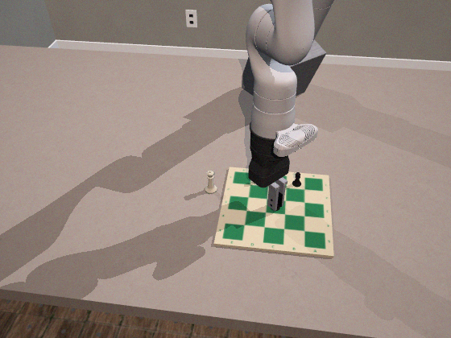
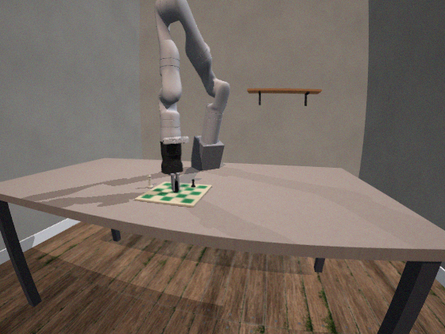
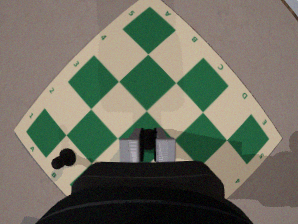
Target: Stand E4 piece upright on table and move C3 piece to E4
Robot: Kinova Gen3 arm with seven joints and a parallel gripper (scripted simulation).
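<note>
Now: the chessboard 3 cm below my hand. The rest, counted from my hand: white pawn 8 cm behind, 4 cm to the right, 1 cm below.
</note>
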